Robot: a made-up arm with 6 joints. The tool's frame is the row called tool. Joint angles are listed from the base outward.
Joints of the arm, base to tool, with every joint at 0 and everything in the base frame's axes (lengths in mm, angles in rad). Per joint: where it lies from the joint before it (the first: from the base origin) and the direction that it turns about. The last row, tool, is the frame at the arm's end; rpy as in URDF.
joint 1: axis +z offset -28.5 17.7 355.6
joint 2: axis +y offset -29.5 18.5 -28
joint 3: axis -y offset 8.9 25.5 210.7
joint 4: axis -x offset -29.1 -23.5 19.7
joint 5: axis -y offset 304.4 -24 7.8
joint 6: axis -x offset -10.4 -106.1 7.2
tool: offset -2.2 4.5 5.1 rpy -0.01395 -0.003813 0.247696
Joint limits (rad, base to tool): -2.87..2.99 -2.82..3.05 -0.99..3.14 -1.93..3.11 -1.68..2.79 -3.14..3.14
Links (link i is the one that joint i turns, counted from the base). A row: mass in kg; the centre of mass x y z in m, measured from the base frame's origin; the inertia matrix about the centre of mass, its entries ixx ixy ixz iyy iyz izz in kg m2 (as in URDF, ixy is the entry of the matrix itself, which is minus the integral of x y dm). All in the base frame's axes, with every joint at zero. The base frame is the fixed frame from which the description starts. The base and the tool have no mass.
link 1: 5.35; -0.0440 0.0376 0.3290; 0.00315 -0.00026 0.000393 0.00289 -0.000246 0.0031
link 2: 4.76; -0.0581 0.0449 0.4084; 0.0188 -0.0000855 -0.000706 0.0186 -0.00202 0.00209
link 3: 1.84; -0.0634 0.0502 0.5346; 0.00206 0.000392 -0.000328 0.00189 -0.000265 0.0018
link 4: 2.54; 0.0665 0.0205 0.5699; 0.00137 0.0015 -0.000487 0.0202 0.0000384 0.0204
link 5: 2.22; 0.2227 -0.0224 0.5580; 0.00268 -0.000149 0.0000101 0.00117 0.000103 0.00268
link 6: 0.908; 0.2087 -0.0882 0.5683; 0.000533 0 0 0.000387 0 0.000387
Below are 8 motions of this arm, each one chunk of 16 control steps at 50 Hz.
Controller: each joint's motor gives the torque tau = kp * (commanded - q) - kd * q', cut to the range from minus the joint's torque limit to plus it. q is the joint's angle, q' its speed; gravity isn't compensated. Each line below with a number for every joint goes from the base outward.
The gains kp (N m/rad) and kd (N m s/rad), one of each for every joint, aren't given. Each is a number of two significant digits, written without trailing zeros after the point. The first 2 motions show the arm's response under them.
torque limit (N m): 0.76 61 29 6.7 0.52 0.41
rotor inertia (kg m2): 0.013 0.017 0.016 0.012 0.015 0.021
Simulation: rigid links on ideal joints. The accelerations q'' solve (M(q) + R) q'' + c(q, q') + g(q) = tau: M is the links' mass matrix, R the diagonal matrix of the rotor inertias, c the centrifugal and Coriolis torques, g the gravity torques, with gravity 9.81 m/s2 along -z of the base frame. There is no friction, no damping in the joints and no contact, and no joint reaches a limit. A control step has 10 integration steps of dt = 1/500 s. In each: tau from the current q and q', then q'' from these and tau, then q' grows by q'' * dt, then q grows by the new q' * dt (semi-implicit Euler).
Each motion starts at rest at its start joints. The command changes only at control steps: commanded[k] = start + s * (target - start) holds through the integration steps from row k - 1 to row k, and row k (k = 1, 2, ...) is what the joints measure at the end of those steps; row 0 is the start. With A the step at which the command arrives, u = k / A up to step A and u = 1 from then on. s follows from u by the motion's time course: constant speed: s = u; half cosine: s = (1 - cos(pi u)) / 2; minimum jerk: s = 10 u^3 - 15 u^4 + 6 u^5; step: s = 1 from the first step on.
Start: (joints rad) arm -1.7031 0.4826 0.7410 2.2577 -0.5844 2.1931
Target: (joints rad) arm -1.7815 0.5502 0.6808 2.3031 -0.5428 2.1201
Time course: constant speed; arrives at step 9
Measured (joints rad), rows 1 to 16:
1: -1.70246 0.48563 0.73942 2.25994 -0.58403 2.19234
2: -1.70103 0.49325 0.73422 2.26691 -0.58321 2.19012
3: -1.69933 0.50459 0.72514 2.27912 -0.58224 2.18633
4: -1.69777 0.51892 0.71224 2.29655 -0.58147 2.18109
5: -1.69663 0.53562 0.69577 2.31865 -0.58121 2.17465
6: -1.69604 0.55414 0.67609 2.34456 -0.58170 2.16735
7: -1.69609 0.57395 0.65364 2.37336 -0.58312 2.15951
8: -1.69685 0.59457 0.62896 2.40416 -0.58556 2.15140
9: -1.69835 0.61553 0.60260 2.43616 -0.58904 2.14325
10: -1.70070 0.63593 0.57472 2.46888 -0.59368 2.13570
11: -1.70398 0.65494 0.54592 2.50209 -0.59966 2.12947
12: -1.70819 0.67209 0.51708 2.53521 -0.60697 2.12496
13: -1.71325 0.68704 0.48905 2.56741 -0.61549 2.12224
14: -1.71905 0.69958 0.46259 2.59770 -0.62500 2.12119
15: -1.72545 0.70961 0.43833 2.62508 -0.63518 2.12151
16: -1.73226 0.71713 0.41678 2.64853 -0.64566 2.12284
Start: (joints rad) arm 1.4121 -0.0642 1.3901 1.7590 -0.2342 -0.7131
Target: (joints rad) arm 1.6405 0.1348 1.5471 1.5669 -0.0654 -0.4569
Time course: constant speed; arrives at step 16
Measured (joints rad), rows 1 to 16:
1: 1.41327 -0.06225 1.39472 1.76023 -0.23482 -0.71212
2: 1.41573 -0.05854 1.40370 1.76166 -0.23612 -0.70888
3: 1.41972 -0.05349 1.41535 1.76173 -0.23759 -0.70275
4: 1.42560 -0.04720 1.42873 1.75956 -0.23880 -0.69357
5: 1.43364 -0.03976 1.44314 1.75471 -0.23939 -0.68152
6: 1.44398 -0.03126 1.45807 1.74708 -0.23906 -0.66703
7: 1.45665 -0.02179 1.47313 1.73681 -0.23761 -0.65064
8: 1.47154 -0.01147 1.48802 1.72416 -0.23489 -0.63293
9: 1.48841 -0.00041 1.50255 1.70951 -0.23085 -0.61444
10: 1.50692 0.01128 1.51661 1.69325 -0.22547 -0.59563
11: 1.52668 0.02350 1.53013 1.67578 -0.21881 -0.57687
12: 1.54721 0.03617 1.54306 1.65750 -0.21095 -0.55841
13: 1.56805 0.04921 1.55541 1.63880 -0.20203 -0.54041
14: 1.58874 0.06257 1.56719 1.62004 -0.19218 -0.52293
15: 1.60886 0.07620 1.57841 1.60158 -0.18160 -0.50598
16: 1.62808 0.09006 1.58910 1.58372 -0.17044 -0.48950
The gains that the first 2 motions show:
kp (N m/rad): 16 190 45 11 2.1 6.3
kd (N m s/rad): 0.86 10 4.8 0.59 0.27 0.36
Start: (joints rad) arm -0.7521 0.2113 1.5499 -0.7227 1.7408 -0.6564
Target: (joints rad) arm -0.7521 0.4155 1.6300 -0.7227 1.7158 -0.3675
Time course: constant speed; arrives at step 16
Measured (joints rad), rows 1 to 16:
1: -0.75177 0.21431 1.55246 -0.72105 1.73859 -0.65580
2: -0.75195 0.22094 1.55627 -0.71800 1.73340 -0.65337
3: -0.75308 0.23040 1.56005 -0.71486 1.72627 -0.64808
4: -0.75519 0.24219 1.56322 -0.71258 1.71794 -0.63947
5: -0.75807 0.25590 1.56544 -0.71179 1.70897 -0.62755
6: -0.76138 0.27118 1.56650 -0.71285 1.69978 -0.61266
7: -0.76479 0.28770 1.56632 -0.71588 1.69066 -0.59530
8: -0.76798 0.30521 1.56489 -0.72084 1.68182 -0.57611
9: -0.77074 0.32347 1.56227 -0.72756 1.67340 -0.55570
10: -0.77292 0.34227 1.55854 -0.73578 1.66547 -0.53463
11: -0.77443 0.36144 1.55386 -0.74521 1.65807 -0.51337
12: -0.77526 0.38084 1.54838 -0.75550 1.65121 -0.49225
13: -0.77542 0.40033 1.54227 -0.76634 1.64486 -0.47150
14: -0.77495 0.41981 1.53572 -0.77741 1.63901 -0.45127
15: -0.77391 0.43918 1.52890 -0.78844 1.63360 -0.43157
16: -0.77239 0.45835 1.52200 -0.79917 1.62859 -0.41239

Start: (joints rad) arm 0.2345 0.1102 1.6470 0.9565 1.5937 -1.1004
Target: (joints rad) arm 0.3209 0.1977 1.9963 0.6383 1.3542 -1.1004
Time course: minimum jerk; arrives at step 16
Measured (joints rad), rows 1 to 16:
1: 0.23549 0.11233 1.65211 0.95561 1.59116 -1.10082
2: 0.23603 0.11499 1.66002 0.95246 1.58467 -1.10185
3: 0.23615 0.11740 1.66908 0.94755 1.57526 -1.10323
4: 0.23654 0.12004 1.68011 0.94090 1.56371 -1.10472
5: 0.23758 0.12346 1.69416 0.93183 1.55046 -1.10612
6: 0.23947 0.12802 1.71201 0.91935 1.53566 -1.10732
7: 0.24232 0.13389 1.73401 0.90256 1.51934 -1.10825
8: 0.24625 0.14096 1.76007 0.88104 1.50144 -1.10888
9: 0.25142 0.14896 1.78970 0.85499 1.48194 -1.10925
10: 0.25800 0.15746 1.82204 0.82528 1.46094 -1.10939
11: 0.26609 0.16593 1.85594 0.79340 1.43867 -1.10937
12: 0.27565 0.17384 1.89009 0.76127 1.41555 -1.10926
13: 0.28648 0.18068 1.92315 0.73105 1.39215 -1.10910
14: 0.29817 0.18606 1.95393 0.70473 1.36913 -1.10896
15: 0.31015 0.18977 1.98153 0.68390 1.34717 -1.10886
16: 0.32177 0.19181 2.00557 0.66936 1.32690 -1.10881

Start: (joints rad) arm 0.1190 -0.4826 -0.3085 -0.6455 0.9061 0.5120
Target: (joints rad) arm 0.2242 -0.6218 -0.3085 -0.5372 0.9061 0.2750
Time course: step
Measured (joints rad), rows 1 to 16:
1: 0.12044 -0.49686 -0.32507 -0.64305 0.91033 0.50801
2: 0.12279 -0.52504 -0.35540 -0.64713 0.91599 0.49712
3: 0.12543 -0.55586 -0.38674 -0.66091 0.91890 0.47944
4: 0.12879 -0.58326 -0.41454 -0.68051 0.91834 0.45490
5: 0.13345 -0.60450 -0.43793 -0.70110 0.91503 0.42342
6: 0.13988 -0.61896 -0.45745 -0.71923 0.91009 0.38697
7: 0.14836 -0.62731 -0.47395 -0.73325 0.90458 0.35033
8: 0.15893 -0.63082 -0.48823 -0.74291 0.89935 0.31725
9: 0.17113 -0.63095 -0.50082 -0.74905 0.89491 0.29005
10: 0.18431 -0.62905 -0.51206 -0.75288 0.89156 0.26980
11: 0.19784 -0.62619 -0.52212 -0.75547 0.88937 0.25656
12: 0.21115 -0.62317 -0.53107 -0.75764 0.88829 0.24968
13: 0.22375 -0.62046 -0.53893 -0.75983 0.88818 0.24803
14: 0.23528 -0.61831 -0.54569 -0.76218 0.88887 0.25027
15: 0.24546 -0.61679 -0.55137 -0.76459 0.89015 0.25507
16: 0.25411 -0.61587 -0.55598 -0.76682 0.89182 0.26120

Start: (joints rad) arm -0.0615 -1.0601 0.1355 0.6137 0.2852 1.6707
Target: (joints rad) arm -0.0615 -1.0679 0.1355 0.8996 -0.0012 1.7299
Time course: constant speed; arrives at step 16
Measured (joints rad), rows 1 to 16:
1: -0.06207 -1.06724 0.12703 0.61042 0.28447 1.67092
2: -0.06337 -1.08068 0.11425 0.59966 0.28126 1.67157
3: -0.06460 -1.09541 0.10382 0.58568 0.27518 1.67267
4: -0.06508 -1.10926 0.09714 0.57414 0.26647 1.67422
5: -0.06446 -1.12132 0.09395 0.56915 0.25551 1.67624
6: -0.06269 -1.13126 0.09358 0.57263 0.24264 1.67873
7: -0.05990 -1.13912 0.09534 0.58465 0.22813 1.68171
8: -0.05635 -1.14515 0.09867 0.60397 0.21220 1.68517
9: -0.05236 -1.14970 0.10307 0.62869 0.19506 1.68907
10: -0.04824 -1.15312 0.10815 0.65679 0.17692 1.69333
11: -0.04426 -1.15575 0.11358 0.68638 0.15799 1.69785
12: -0.04066 -1.15786 0.11910 0.71598 0.13849 1.70253
13: -0.03760 -1.15964 0.12451 0.74454 0.11862 1.70725
14: -0.03518 -1.16122 0.12965 0.77145 0.09860 1.71191
15: -0.03344 -1.16267 0.13444 0.79646 0.07858 1.71644
16: -0.03238 -1.16401 0.13882 0.81962 0.05874 1.72078

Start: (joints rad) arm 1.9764 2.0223 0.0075 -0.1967 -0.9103 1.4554
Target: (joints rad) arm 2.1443 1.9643 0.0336 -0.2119 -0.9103 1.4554
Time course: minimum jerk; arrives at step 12
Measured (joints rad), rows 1 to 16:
1: 1.97574 2.02944 0.01558 -0.19125 -0.91104 1.45538
2: 1.97442 2.04321 0.02858 -0.17339 -0.91409 1.45549
3: 1.97333 2.05782 0.04028 -0.14803 -0.91984 1.45598
4: 1.97343 2.07009 0.04903 -0.12265 -0.92799 1.45690
5: 1.97547 2.07842 0.05489 -0.10287 -0.93784 1.45818
6: 1.97970 2.08230 0.05852 -0.09135 -0.94857 1.45963
7: 1.98596 2.08197 0.06075 -0.08818 -0.95935 1.46106
8: 1.99398 2.07817 0.06242 -0.09173 -0.96950 1.46226
9: 2.00346 2.07192 0.06419 -0.09944 -0.97853 1.46313
10: 2.01416 2.06435 0.06655 -0.10852 -0.98615 1.46358
11: 2.02595 2.05654 0.06973 -0.11653 -0.99230 1.46365
12: 2.03882 2.04937 0.07373 -0.12177 -0.99706 1.46339
13: 2.05287 2.04334 0.07833 -0.12354 -1.00066 1.46292
14: 2.06820 2.03865 0.08320 -0.12198 -1.00336 1.46235
15: 2.08452 2.03526 0.08804 -0.11772 -1.00541 1.46179
16: 2.10133 2.03300 0.09260 -0.11163 -1.00701 1.46130

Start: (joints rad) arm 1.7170 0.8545 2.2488 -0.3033 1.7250 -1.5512
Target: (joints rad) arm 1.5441 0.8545 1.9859 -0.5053 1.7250 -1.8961
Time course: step
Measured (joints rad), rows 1 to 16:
1: 1.71440 0.85367 2.23954 -0.30568 1.72436 -1.55565
2: 1.70770 0.85485 2.22237 -0.31636 1.72232 -1.56815
3: 1.69775 0.85934 2.20179 -0.33584 1.71896 -1.58870
4: 1.68541 0.86684 2.17865 -0.36248 1.71449 -1.61732
5: 1.67147 0.87669 2.15314 -0.39436 1.70912 -1.65402
6: 1.65664 0.88826 2.12549 -0.42966 1.70306 -1.69884
7: 1.64148 0.90099 2.09604 -0.46675 1.69647 -1.75010
8: 1.62644 0.91440 2.06525 -0.50417 1.68953 -1.80164
9: 1.61190 0.92813 2.03363 -0.54058 1.68239 -1.84833
10: 1.59822 0.94181 2.00171 -0.57477 1.67520 -1.88814
11: 1.58563 0.95515 1.97004 -0.60596 1.66809 -1.92102
12: 1.57421 0.96786 1.93912 -0.63370 1.66116 -1.94705
13: 1.56399 0.97969 1.90942 -0.65779 1.65450 -1.96625
14: 1.55492 0.99045 1.88133 -0.67821 1.64817 -1.97869
15: 1.54693 0.99996 1.85522 -0.69511 1.64222 -1.98439
16: 1.53995 1.00812 1.83137 -0.70868 1.63671 -1.98339

